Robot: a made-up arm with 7 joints.
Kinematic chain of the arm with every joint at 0, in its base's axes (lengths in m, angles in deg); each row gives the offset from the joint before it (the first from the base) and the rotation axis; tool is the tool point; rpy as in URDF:
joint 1: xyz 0 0 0 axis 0.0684 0.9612 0.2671
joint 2: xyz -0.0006 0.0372 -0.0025 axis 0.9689 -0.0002 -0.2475
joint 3: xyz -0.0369 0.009 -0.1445 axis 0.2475 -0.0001 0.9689
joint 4: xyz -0.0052 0 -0.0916 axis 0.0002 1 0
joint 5: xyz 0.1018 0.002 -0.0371 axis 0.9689 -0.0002 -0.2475
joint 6: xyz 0.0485 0 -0.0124 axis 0.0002 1 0
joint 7: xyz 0.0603 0 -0.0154 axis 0.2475 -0.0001 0.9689
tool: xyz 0 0 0 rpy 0 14.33 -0.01
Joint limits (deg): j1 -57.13..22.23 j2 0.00..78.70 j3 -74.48..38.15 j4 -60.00..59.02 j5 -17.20..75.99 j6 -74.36..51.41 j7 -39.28..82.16
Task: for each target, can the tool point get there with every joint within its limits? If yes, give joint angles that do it. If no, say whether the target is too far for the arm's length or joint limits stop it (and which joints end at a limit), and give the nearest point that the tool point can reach.
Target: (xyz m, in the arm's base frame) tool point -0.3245 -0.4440 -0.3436
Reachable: no: too far | nearest point -0.1700 -0.1573 -0.2998 | short by 0.329 m
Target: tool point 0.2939 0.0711 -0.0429
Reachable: yes | joints -44.75 34.27 -4.54 -5.42 18.08 -41.51 49.37
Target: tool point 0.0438 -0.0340 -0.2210
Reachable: yes | joints 1.46 29.95 -59.16 -21.93 2.83 -38.98 -4.78
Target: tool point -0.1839 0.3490 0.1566
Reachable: no: joint limits stop it (at a limit: joint 1, joint 2, joint 3, joint 4, joint 6) | nearest point -0.0088 0.4772 0.0020 | short by 0.266 m
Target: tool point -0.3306 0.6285 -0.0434
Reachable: no: too far | nearest point -0.1255 0.4500 -0.1085 | short by 0.280 m
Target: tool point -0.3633 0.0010 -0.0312
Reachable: no: joint limits stop it (at a limit: joint 1, joint 3, joint 5, joint 6) | nearest point -0.1254 0.0295 -0.1413 | short by 0.264 m
